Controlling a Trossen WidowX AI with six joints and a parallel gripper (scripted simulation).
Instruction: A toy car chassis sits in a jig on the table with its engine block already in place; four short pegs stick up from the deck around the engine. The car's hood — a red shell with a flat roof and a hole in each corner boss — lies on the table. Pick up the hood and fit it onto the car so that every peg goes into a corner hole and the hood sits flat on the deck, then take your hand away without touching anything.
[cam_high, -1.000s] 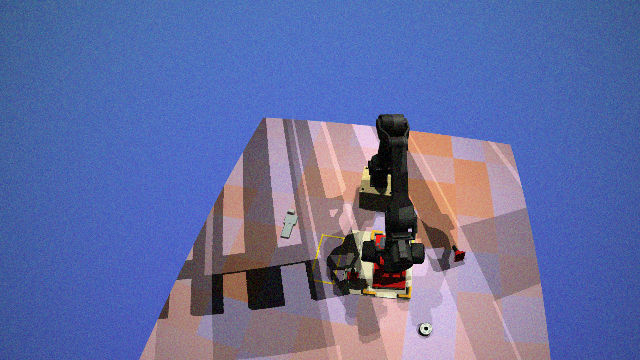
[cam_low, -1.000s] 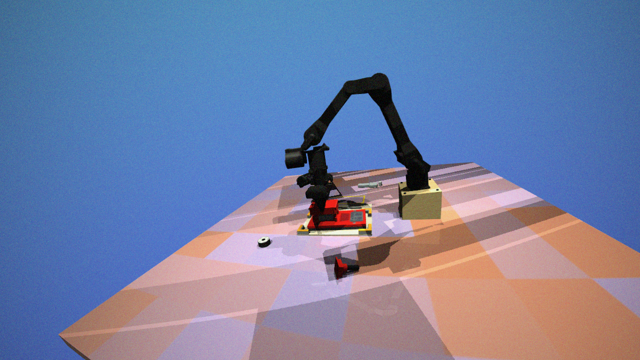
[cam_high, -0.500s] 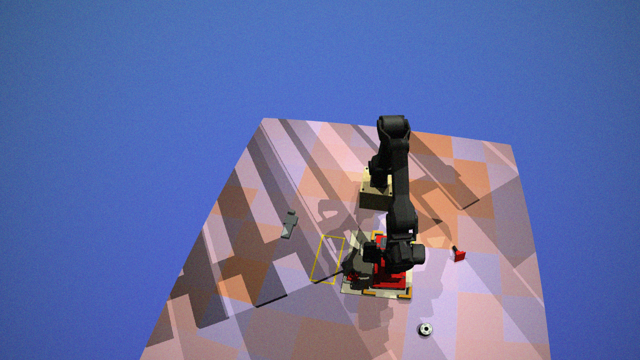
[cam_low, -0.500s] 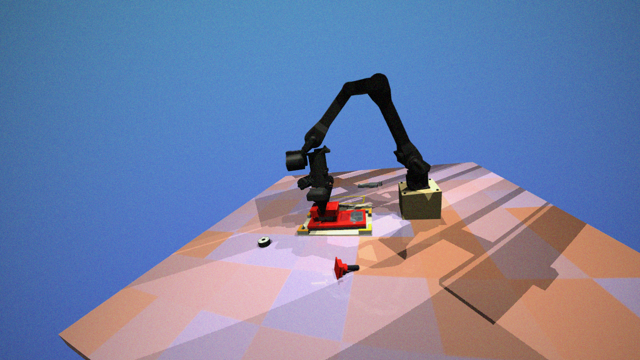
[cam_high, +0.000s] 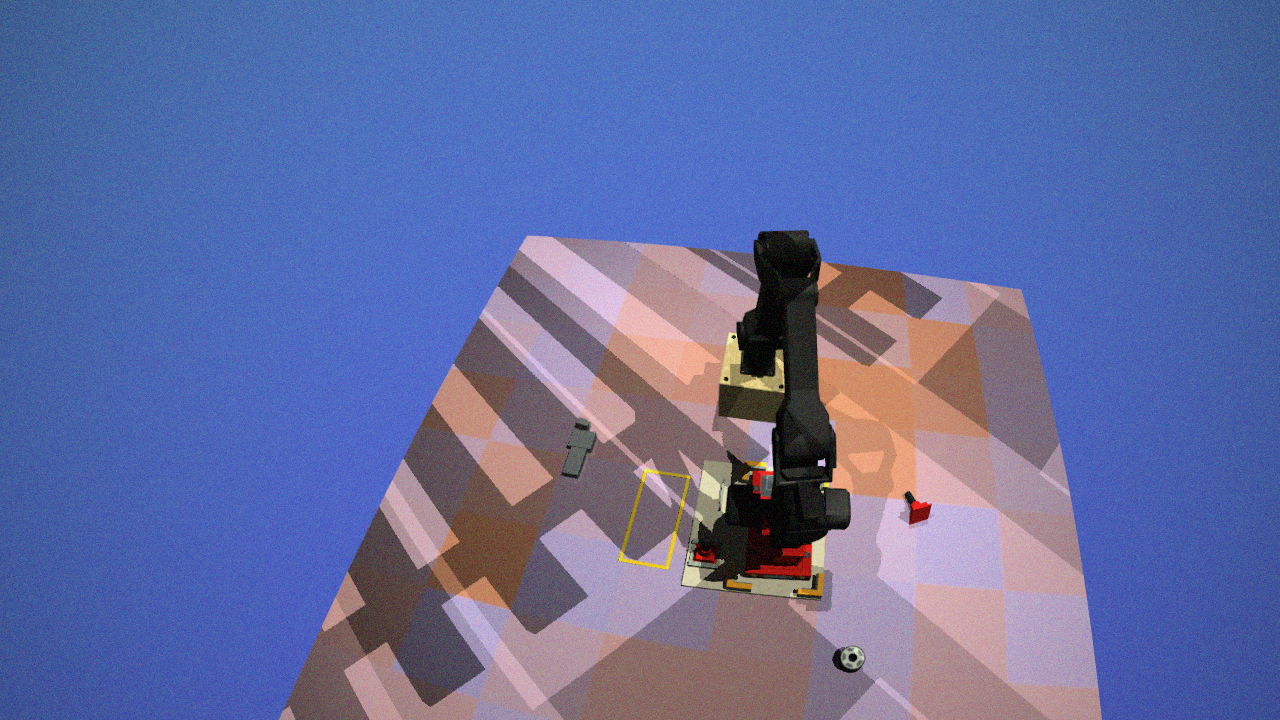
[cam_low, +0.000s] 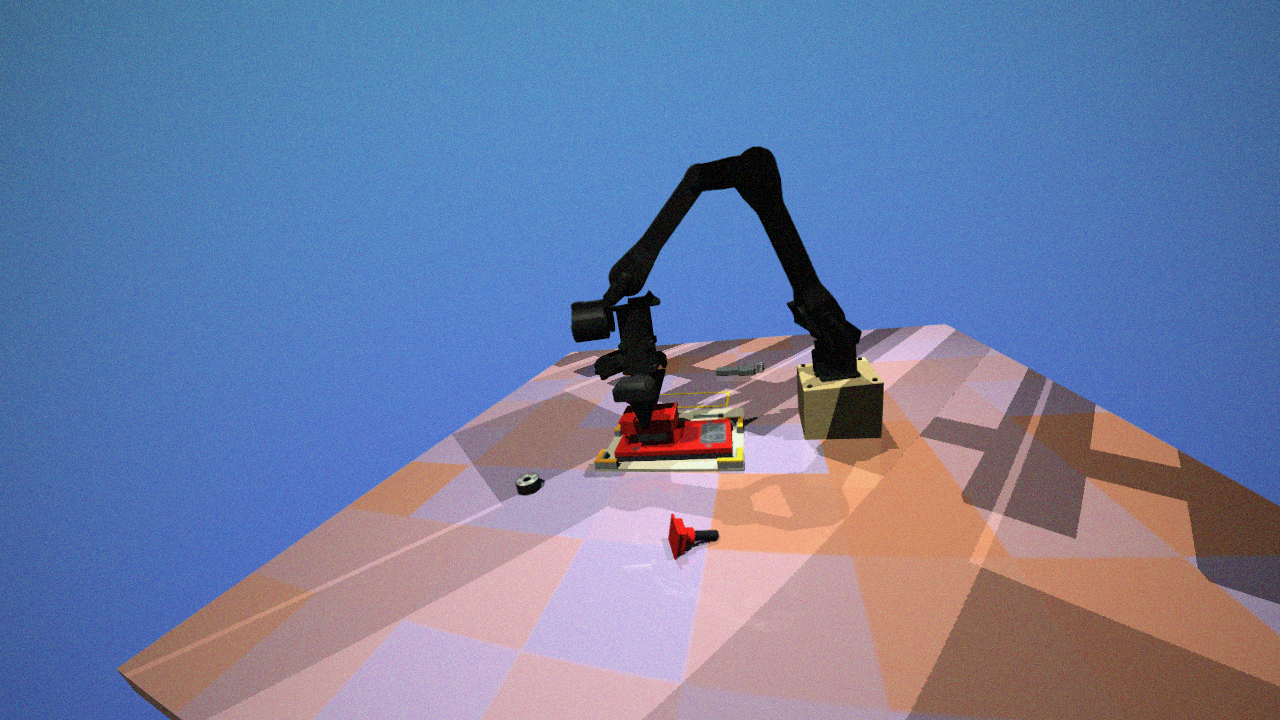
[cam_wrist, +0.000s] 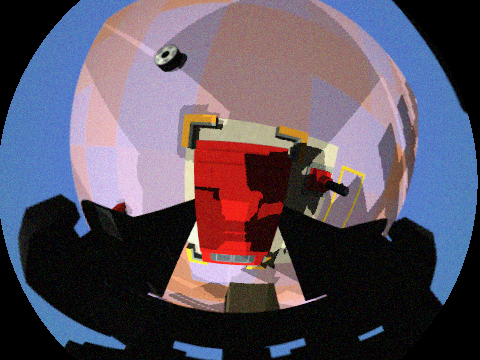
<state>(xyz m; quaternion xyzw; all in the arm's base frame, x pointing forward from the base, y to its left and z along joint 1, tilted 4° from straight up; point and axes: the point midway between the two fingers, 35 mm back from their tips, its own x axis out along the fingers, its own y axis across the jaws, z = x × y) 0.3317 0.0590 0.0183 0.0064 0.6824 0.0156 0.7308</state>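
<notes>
Now: the grey engine block 30 mm below my gripper tip. Round my gripper tip: red hood right at my gripper tip.
</notes>
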